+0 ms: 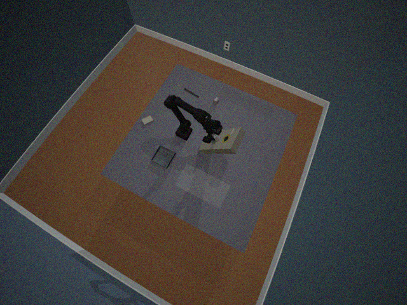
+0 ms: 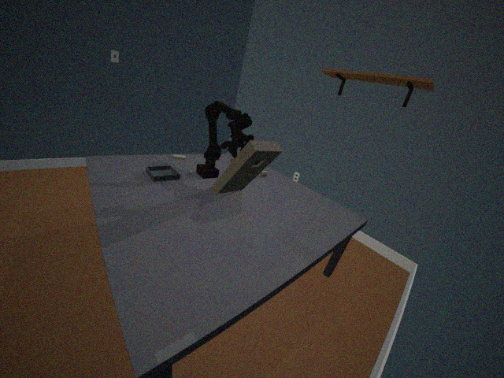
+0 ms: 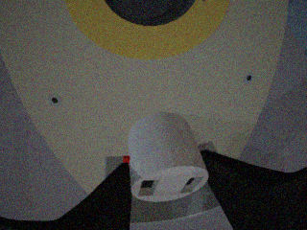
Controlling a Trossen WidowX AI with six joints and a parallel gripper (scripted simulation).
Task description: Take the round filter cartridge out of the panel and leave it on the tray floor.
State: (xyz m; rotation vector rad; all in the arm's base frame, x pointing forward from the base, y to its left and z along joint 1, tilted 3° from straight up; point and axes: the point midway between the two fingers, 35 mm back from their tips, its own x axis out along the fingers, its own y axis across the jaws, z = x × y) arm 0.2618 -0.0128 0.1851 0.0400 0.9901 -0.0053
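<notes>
The cream service panel lies 4 cm ahead of my gripper tip and 2 cm below it. Also, from my gripper tip: small cream block (65 cm behind, 19 cm below, 3 cm to the right); then dark square tray (35 cm behind, 27 cm to the right, 19 cm below); then white round filter cartridge (right at my gripper tip).
</notes>
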